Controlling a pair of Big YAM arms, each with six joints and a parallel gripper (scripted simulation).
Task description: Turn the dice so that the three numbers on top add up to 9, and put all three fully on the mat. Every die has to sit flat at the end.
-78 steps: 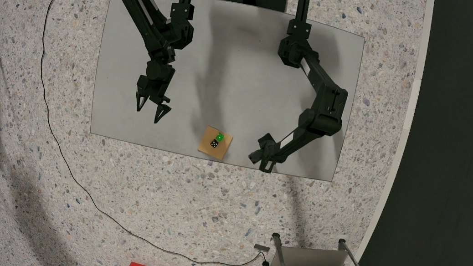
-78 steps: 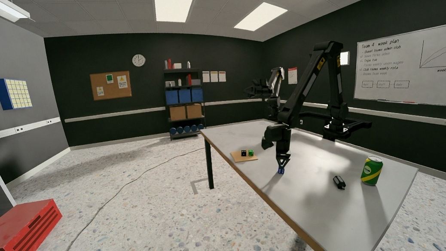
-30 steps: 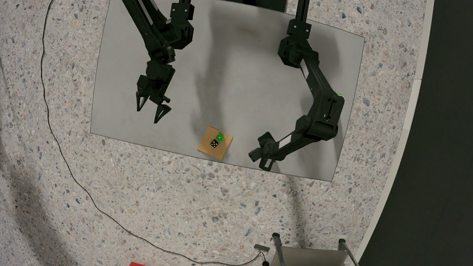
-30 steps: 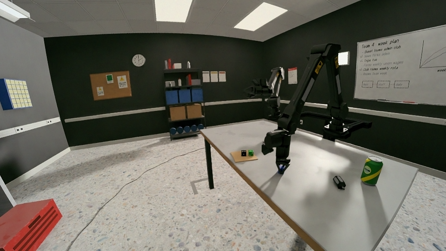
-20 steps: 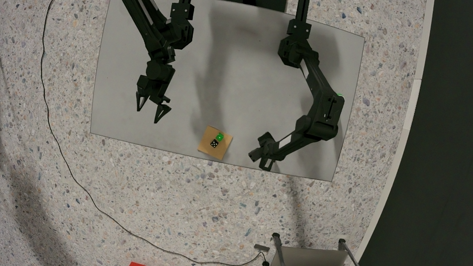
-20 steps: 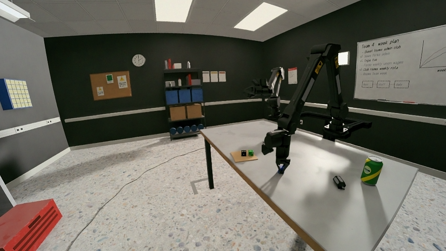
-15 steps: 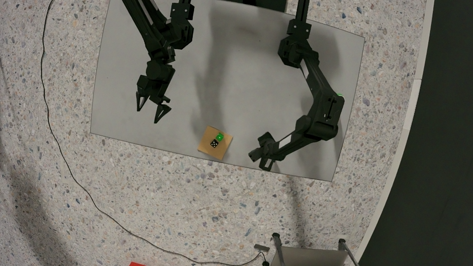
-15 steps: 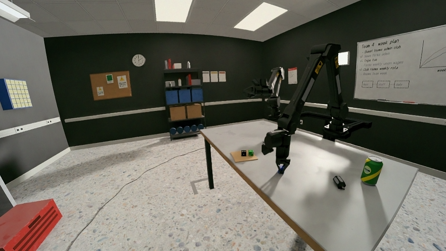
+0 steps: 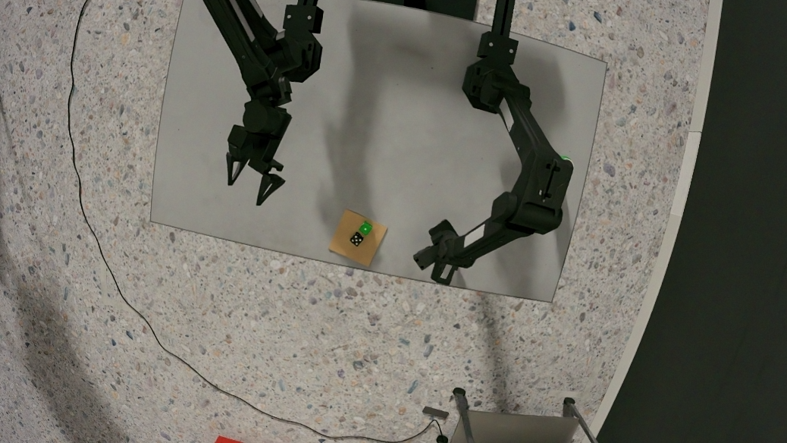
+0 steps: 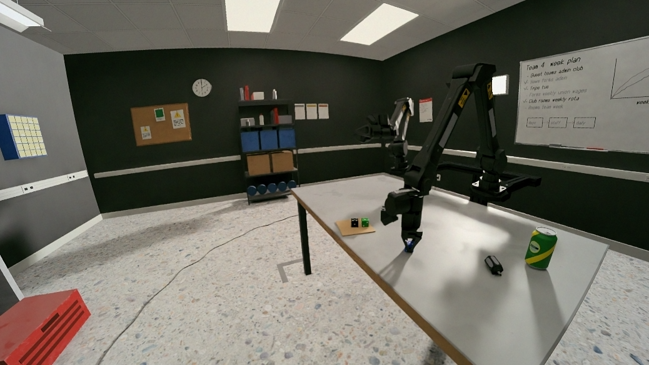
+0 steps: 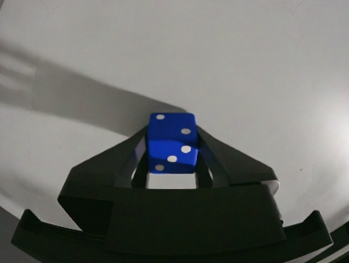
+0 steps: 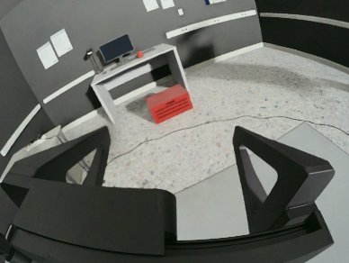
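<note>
The black die is 6 cm ahead of my left hand, 26 cm to the right of it and 1 cm above it. Round my left hand: blue die (right at my left hand); then brown square mat (6 cm ahead, 26 cm to the right, 1 cm below); then green die (2 cm ahead, 24 cm to the right, 1 cm above).
</note>
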